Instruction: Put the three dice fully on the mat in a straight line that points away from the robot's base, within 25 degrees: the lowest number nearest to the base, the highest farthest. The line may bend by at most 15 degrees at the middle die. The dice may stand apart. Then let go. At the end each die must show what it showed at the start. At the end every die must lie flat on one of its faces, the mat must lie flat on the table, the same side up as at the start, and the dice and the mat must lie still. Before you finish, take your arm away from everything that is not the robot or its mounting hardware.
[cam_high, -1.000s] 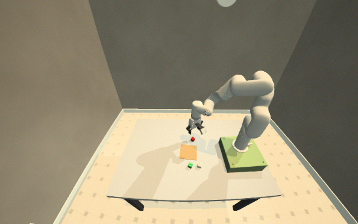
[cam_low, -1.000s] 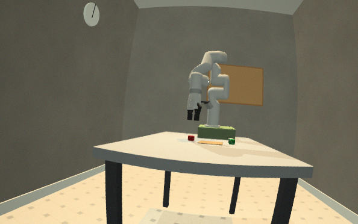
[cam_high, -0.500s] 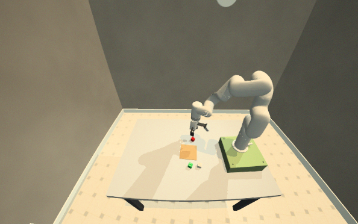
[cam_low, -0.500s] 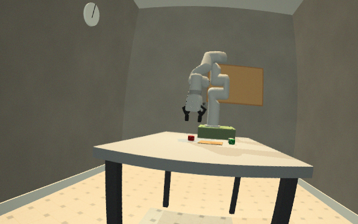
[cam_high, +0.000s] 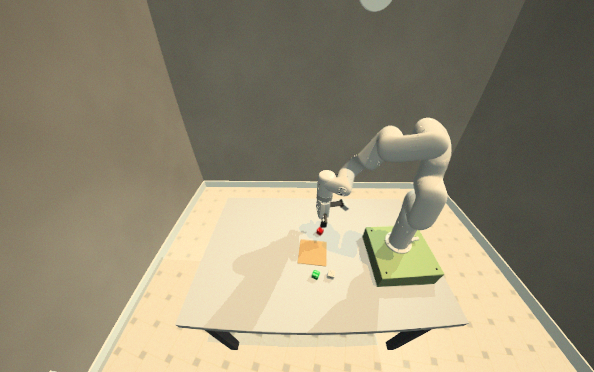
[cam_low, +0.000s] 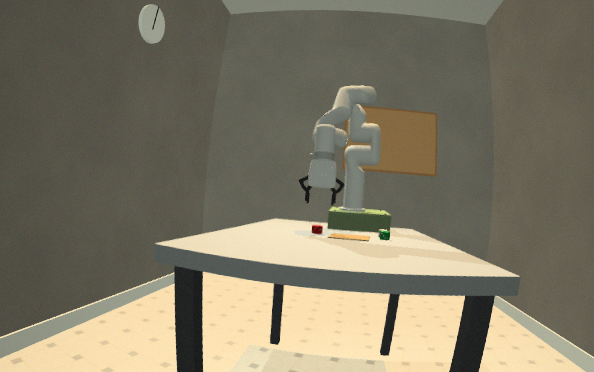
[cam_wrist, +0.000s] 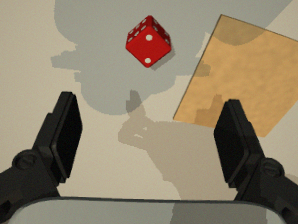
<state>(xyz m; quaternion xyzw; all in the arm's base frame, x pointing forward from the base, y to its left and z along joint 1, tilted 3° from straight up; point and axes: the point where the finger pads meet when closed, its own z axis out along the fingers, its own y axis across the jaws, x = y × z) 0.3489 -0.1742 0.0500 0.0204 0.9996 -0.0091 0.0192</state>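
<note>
Right now my hand is 100 mm above the red die. From my hand the other things lie so: green die: 70 mm ahead, 240 mm to the left, 100 mm below; white die: 250 mm to the left, 100 mm below; mat: 60 mm ahead, 110 mm to the left, 120 mm below.
</note>
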